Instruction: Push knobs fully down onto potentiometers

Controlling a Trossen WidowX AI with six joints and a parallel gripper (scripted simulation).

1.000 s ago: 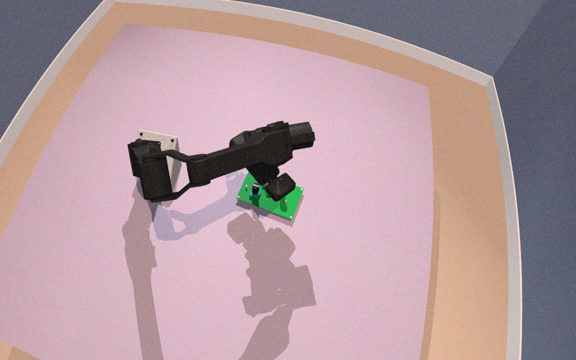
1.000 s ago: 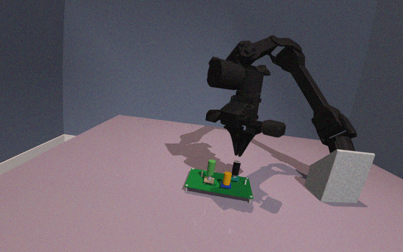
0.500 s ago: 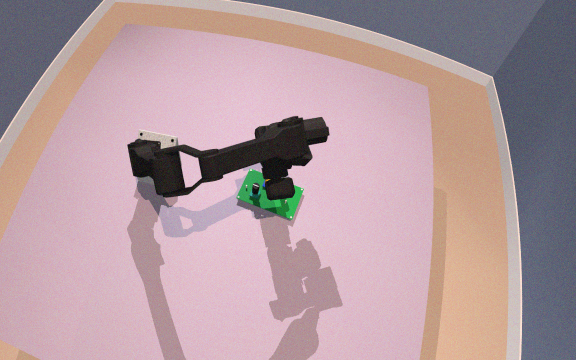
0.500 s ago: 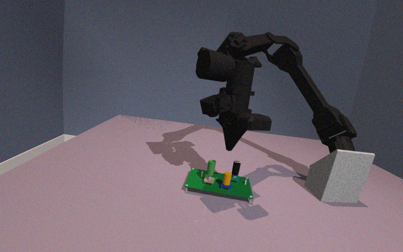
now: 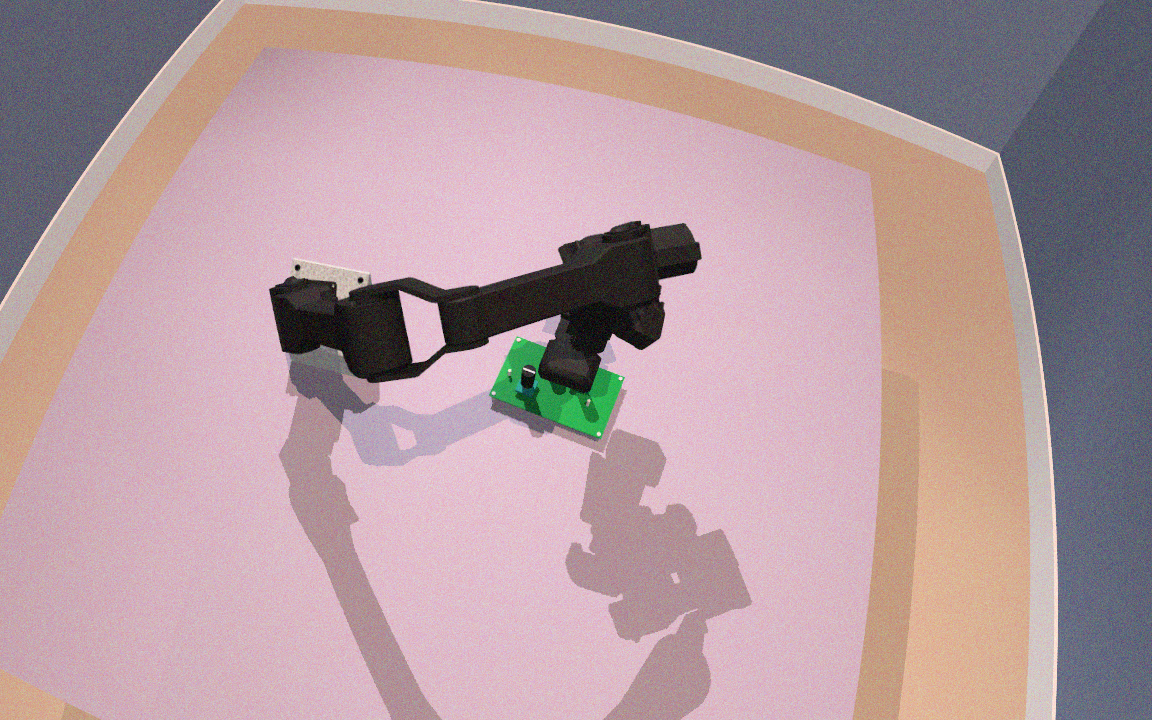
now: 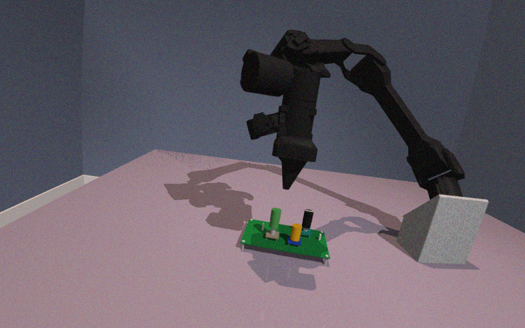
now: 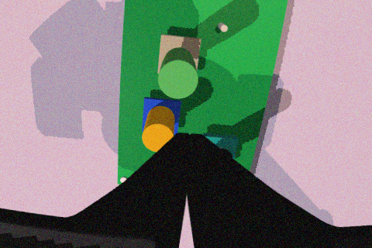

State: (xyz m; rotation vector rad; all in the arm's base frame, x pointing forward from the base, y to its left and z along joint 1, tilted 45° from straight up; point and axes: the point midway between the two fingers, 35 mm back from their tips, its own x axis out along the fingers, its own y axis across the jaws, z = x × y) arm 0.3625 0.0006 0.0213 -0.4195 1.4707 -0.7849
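Now: the green knob 10 mm ahead of my gripper tip and 60 mm below it. From my gripper tip the other things lie so: black knob: 60 mm behind, 20 mm to the right, 60 mm below.
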